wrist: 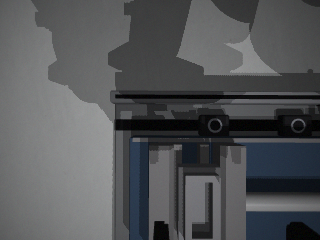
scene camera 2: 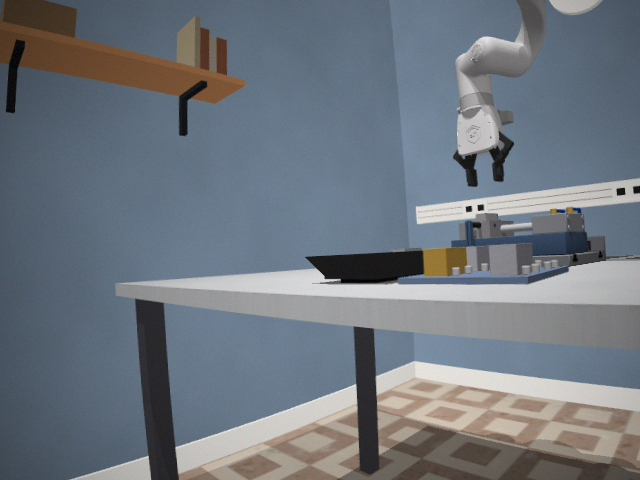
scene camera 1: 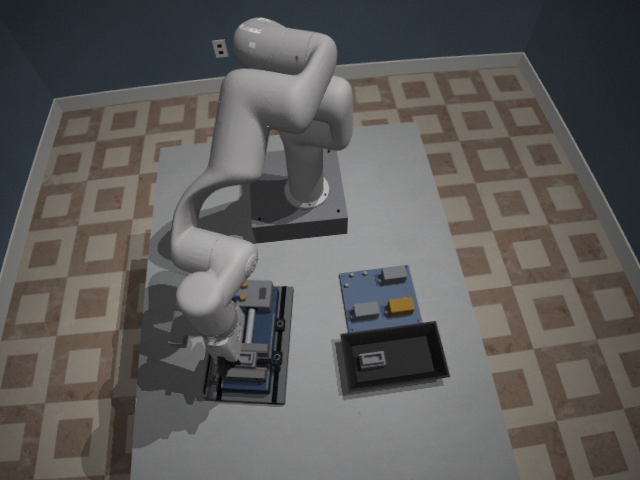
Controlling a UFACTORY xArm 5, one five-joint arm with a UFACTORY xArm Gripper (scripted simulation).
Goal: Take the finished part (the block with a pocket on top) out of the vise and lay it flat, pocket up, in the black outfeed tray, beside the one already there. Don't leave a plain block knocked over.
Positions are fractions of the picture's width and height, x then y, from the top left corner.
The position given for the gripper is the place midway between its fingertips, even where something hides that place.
Note:
In view: the gripper (scene camera 2: 0.76,0.38), a yellow block (scene camera 2: 0.68,0.55) and a blue fixture plate (scene camera 1: 0.57,0.60).
The blue fixture plate also shows in scene camera 2 (scene camera 2: 0.75,0.58). The wrist view does not show the yellow block: it is out of frame.

